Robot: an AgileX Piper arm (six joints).
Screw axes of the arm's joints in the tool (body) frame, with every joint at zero. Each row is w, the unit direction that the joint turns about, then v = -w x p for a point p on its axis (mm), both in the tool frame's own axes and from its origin. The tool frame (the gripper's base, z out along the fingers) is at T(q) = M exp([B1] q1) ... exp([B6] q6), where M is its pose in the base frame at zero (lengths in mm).
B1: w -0.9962 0 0.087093 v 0 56.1 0
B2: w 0 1 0 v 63.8 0 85
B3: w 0 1 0 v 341.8 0 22
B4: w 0 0 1 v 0 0 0
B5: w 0 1 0 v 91 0 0
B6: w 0 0 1 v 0 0 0
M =
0.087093 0 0.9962 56.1
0 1 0 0
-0.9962 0 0.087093 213.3
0 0 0 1
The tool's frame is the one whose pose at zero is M.
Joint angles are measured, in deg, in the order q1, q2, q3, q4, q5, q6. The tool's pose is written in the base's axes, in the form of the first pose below.
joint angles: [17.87 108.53 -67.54 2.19 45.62 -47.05]
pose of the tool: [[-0.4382 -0.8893 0.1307 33.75], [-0.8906 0.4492 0.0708 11.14], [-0.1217 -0.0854 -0.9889 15.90], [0 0 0 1]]
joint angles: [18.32 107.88 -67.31 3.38 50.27 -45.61]
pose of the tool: [[-0.4692 -0.8813 0.0553 32.79], [-0.8790 0.4722 0.0661 11.29], [-0.0843 -0.0176 -0.9963 16.14], [0 0 0 1]]
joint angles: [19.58 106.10 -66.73 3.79 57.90 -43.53]
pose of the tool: [[-0.4845 -0.8730 -0.0552 31.04], [-0.8747 0.4830 0.0398 11.58], [-0.0081 0.0675 -0.9977 16.95], [0 0 0 1]]
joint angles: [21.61 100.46 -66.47 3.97 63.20 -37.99]
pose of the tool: [[-0.5339 -0.8436 -0.0574 29.15], [-0.8455 0.5322 0.0437 12.15], [-0.0064 0.0719 -0.9974 20.07], [0 0 0 1]]
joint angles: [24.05 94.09 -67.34 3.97 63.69 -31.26]
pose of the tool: [[-0.5897 -0.8062 0.0480 27.80], [-0.8013 0.5915 0.0894 13.02], [-0.1004 0.0143 -0.9948 23.90], [0 0 0 1]]
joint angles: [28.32 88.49 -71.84 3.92 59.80 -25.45]
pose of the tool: [[-0.5700 -0.7819 0.2523 27.04], [-0.7589 0.6187 0.2031 15.18], [-0.3149 -0.0757 -0.9461 29.12], [0 0 0 1]]
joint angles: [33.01 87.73 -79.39 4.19 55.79 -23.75]
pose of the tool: [[-0.4619 -0.7929 0.3974 27.01], [-0.7342 0.5932 0.3302 18.20], [-0.4976 -0.1393 -0.8562 33.62], [0 0 0 1]]
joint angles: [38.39 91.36 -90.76 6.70 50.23 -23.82]
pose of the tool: [[-0.3051 -0.8165 0.4901 27.47], [-0.6663 0.5507 0.5027 22.81], [-0.6804 -0.1732 -0.7121 38.09], [0 0 0 1]]
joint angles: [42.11 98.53 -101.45 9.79 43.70 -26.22]
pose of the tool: [[-0.1644 -0.8369 0.5220 28.89], [-0.5869 0.5084 0.6302 27.55], [-0.7928 -0.2027 -0.5748 40.07], [0 0 0 1]]
